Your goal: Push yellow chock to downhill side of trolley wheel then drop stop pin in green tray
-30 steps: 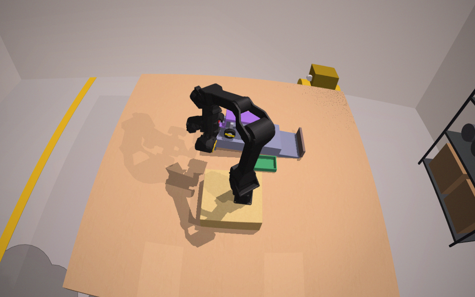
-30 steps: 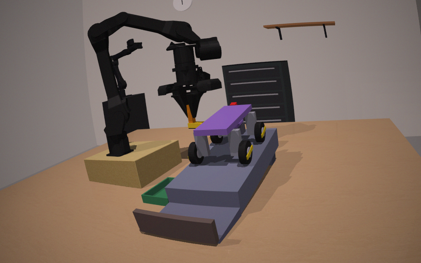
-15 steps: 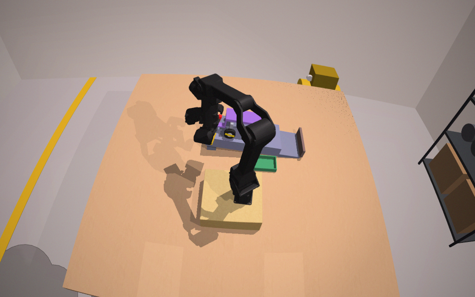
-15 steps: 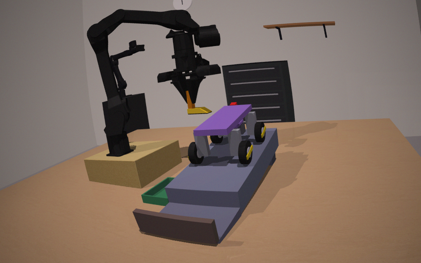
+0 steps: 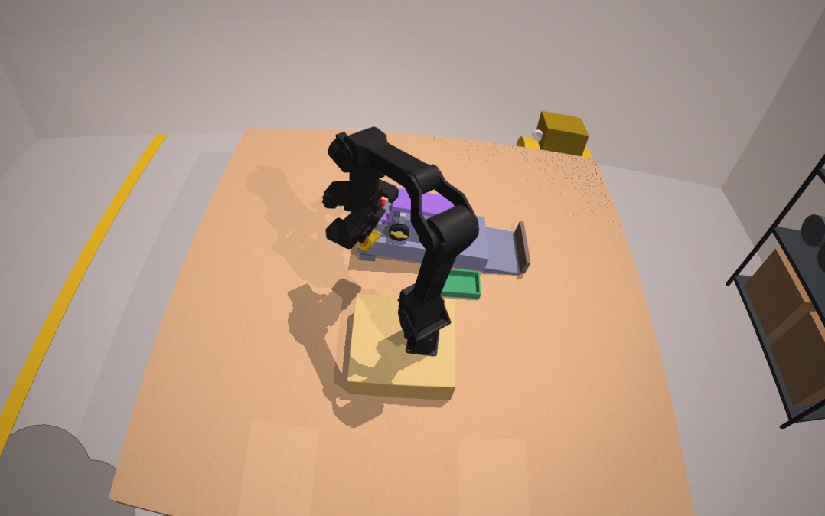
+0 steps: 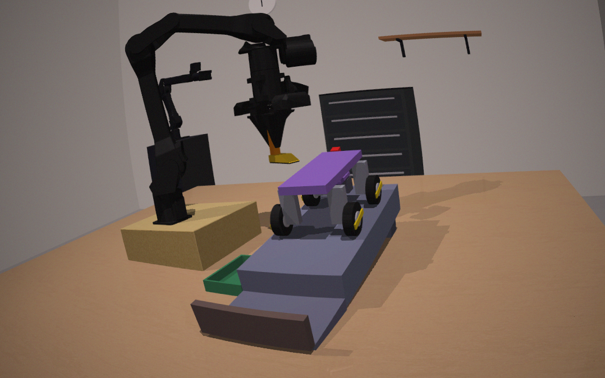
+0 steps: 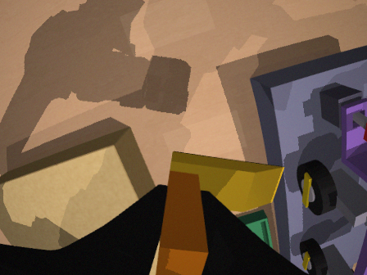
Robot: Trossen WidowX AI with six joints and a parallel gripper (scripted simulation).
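The yellow chock lies 20 mm ahead of my gripper tip, 10 mm to the right of it and 10 mm below it. Round my gripper tip: red-headed stop pin (130 mm ahead, 10 mm to the right, 40 mm below); grey ramp (160 mm ahead, 130 mm to the right, 130 mm below); trolley (160 mm ahead, 120 mm to the right, 60 mm below).
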